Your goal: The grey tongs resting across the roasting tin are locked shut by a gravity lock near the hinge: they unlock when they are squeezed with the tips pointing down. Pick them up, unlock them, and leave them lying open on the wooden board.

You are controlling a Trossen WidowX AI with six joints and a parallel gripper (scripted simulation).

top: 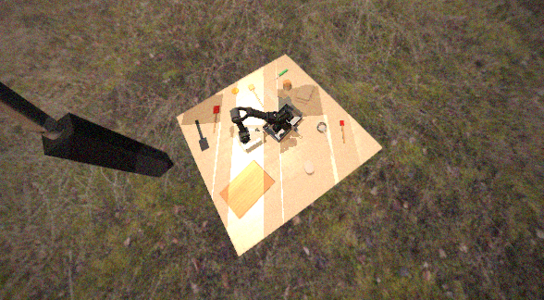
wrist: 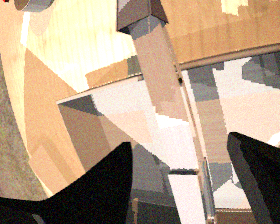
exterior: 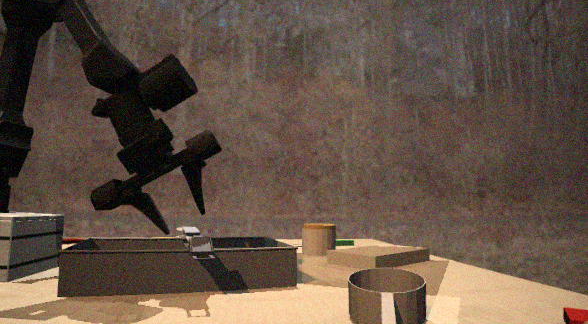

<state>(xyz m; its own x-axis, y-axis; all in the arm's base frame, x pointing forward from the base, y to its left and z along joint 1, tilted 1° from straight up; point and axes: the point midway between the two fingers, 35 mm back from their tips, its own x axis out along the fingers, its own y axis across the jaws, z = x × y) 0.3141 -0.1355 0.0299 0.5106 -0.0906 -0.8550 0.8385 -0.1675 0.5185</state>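
Right now my gripper tip is 60 mm to the right of the roasting tin and 60 mm above it. Also, from my gripper tip: jar (310 mm ahead, 300 mm to the left, 50 mm below).
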